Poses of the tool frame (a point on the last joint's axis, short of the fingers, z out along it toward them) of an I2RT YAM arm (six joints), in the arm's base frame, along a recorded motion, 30 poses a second.
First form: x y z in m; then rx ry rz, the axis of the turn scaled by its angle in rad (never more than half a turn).
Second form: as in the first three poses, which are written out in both.
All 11 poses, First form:
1: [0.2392, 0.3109, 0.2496, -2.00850, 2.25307, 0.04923]
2: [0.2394, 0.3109, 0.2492, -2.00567, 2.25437, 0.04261]
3: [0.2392, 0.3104, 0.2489, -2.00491, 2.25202, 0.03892]
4: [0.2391, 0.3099, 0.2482, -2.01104, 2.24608, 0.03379]
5: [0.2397, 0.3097, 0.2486, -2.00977, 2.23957, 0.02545]
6: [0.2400, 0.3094, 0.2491, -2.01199, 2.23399, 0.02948]
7: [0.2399, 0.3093, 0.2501, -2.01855, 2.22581, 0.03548]
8: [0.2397, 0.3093, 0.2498, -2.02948, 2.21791, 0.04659]
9: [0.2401, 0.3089, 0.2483, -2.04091, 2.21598, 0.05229]
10: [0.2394, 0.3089, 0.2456, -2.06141, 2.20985, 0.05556]
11: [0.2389, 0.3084, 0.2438, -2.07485, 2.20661, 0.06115]
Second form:
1: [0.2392, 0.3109, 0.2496, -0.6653, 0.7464, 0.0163, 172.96]
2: [0.2394, 0.3109, 0.2492, -0.6646, 0.7470, 0.0141, 172.90]
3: [0.2392, 0.3104, 0.2489, -0.6649, 0.7468, 0.0129, 172.77]
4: [0.2391, 0.3099, 0.2482, -0.6670, 0.7450, 0.0112, 172.75]
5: [0.2397, 0.3097, 0.2486, -0.6679, 0.7442, 0.0085, 172.42]
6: [0.2400, 0.3094, 0.2491, -0.6692, 0.7430, 0.0098, 172.27]
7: [0.2399, 0.3093, 0.2501, -0.6717, 0.7407, 0.0118, 172.17]
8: [0.2397, 0.3093, 0.2498, -0.6750, 0.7377, 0.0155, 172.27]
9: [0.2401, 0.3089, 0.2483, -0.6774, 0.7355, 0.0174, 172.64]
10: [0.2394, 0.3089, 0.2456, -0.6820, 0.7311, 0.0184, 173.18]
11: [0.2389, 0.3084, 0.2438, -0.6849, 0.7284, 0.0202, 173.58]
